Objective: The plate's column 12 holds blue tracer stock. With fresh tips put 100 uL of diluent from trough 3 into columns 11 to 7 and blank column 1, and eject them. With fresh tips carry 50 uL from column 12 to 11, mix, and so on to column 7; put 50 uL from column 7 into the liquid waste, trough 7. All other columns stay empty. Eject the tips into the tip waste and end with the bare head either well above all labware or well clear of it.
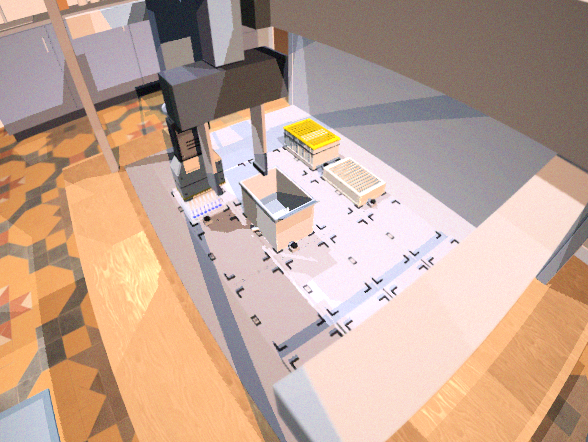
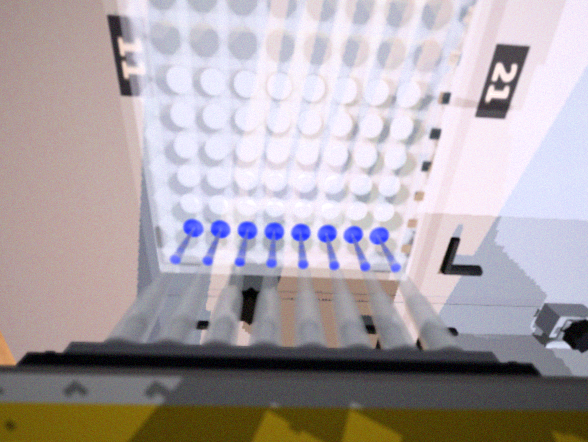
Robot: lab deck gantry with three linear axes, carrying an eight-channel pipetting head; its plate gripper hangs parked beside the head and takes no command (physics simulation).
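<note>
The pipetting head (image 1: 197, 184) (image 2: 280, 356) stands low over the near end of the clear plate (image 1: 186, 203) (image 2: 156, 200). It carries eight clear tips (image 2: 309, 320), whose lower ends hold blue liquid. They reach down to the row of blue wells, column 12 (image 2: 274, 231). How deep they sit is hard to tell. Next to it, several columns hold pale round liquid surfaces (image 2: 277, 150); wells farther back look grey. The parked plate gripper (image 1: 239, 182) hangs beside the head, its two long fingers wide apart and empty. The trough block (image 1: 380, 191) and tip waste bin (image 1: 295, 231) stand to the right.
A yellow-topped tip rack (image 1: 312, 134) stands at the back right, behind the trough block. The tall open bin stands close beside the plate and the gripper's fingers. Black corner brackets (image 2: 457, 265) and small pegs stick up from the deck. A broad pale beam (image 1: 425, 310) crosses the front.
</note>
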